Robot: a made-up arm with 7 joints.
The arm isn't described. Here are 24 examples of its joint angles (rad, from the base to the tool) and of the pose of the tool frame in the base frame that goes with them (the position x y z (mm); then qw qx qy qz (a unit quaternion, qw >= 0)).
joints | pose
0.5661 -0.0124 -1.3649 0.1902 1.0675 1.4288 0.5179 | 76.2 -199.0 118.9 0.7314 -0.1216 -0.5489 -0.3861
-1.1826 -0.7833 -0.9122 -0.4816 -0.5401 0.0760 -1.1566 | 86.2 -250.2 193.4 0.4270 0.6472 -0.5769 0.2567
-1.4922 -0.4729 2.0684 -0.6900 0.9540 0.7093 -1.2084 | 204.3 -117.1 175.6 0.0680 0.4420 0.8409 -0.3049
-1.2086 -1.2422 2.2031 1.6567 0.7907 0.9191 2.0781 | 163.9 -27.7 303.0 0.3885 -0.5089 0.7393 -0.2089
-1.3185 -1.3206 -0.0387 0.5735 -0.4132 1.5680 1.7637 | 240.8 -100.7 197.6 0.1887 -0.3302 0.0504 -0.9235
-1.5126 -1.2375 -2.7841 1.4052 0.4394 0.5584 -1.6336 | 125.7 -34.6 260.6 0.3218 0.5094 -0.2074 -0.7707
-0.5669 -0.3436 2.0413 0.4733 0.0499 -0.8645 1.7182 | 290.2 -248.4 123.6 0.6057 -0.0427 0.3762 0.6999
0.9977 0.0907 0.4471 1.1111 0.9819 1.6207 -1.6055 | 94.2 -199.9 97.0 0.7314 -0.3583 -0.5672 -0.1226
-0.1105 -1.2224 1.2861 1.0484 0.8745 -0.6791 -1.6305 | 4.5 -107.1 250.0 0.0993 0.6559 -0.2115 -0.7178
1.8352 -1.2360 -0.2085 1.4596 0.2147 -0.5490 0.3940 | 14.6 -49.8 139.5 0.5336 -0.5281 0.6605 0.0109
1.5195 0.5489 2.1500 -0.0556 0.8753 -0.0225 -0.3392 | 62.5 -95.3 230.8 0.7130 0.6063 0.3511 -0.0264
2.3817 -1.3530 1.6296 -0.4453 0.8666 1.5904 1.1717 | 171.6 -33.5 28.5 0.0235 0.7430 0.1641 0.6484
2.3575 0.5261 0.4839 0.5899 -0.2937 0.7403 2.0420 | 30.9 -63.5 124.3 0.2362 0.7610 -0.3797 0.4700
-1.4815 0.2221 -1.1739 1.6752 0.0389 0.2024 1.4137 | 101.5 -72.3 171.7 0.6960 0.6185 0.2844 -0.2285
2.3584 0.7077 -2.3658 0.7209 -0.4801 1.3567 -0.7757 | 123.4 -74.0 223.9 0.0949 -0.0886 -0.0052 0.9915
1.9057 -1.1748 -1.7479 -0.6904 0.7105 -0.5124 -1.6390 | 91.4 -187.9 -14.7 0.2118 -0.2080 -0.3528 0.8873
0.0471 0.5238 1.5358 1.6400 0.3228 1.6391 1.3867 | 118.0 -211.5 165.8 0.1741 0.9672 0.1801 -0.0429
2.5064 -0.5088 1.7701 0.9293 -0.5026 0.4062 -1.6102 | 111.3 -229.2 20.8 0.5061 0.1195 -0.8417 0.1454
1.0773 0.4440 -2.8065 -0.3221 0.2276 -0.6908 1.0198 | 75.1 -91.8 378.4 0.2843 0.3264 0.7660 -0.4753
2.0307 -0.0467 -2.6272 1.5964 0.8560 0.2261 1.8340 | 213.6 -189.7 98.3 0.4838 0.0741 -0.7147 0.4996
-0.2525 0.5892 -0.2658 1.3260 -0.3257 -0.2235 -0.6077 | 167.4 -40.5 194.1 0.9725 0.0276 -0.2068 -0.1031
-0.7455 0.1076 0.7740 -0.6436 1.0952 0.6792 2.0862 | 173.2 -101.1 110.9 0.0496 0.2089 -0.3378 -0.9164
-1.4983 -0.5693 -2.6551 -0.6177 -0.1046 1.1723 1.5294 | 237.2 -194.3 157.9 0.5186 -0.7106 -0.4636 0.1063
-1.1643 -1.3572 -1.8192 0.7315 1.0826 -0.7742 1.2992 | 166.4 -95.5 127.5 0.8228 0.2921 -0.4757 -0.1074
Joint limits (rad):
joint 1: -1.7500..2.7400
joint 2: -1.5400..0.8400
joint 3: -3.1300..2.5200
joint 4: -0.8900..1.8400
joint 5: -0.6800..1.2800
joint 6: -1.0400..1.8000
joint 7: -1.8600..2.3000
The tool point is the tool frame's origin. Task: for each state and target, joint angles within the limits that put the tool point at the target. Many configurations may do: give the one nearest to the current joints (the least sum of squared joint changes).
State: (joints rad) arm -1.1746 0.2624 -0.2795 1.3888 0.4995 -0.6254 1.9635
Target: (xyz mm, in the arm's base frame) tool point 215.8 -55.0 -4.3
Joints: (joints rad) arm -1.6172 0.1055 -0.3967 0.7133 0.1602 -0.6010 1.8867
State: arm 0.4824 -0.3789 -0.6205 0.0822 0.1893 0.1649 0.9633
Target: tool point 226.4 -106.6 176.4
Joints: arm 0.4677 -0.0165 -0.4484 0.4650 0.1711 0.0892 1.0171
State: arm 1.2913 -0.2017 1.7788 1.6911 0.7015 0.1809 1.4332
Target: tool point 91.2 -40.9 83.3
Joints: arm 1.4488 -0.8705 1.2134 1.8082 1.0994 1.3126 1.1770
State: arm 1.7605 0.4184 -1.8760 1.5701 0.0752 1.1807 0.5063
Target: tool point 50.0 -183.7 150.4
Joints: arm 1.1689 0.6512 -1.9249 1.6128 0.4767 1.8000 0.3052
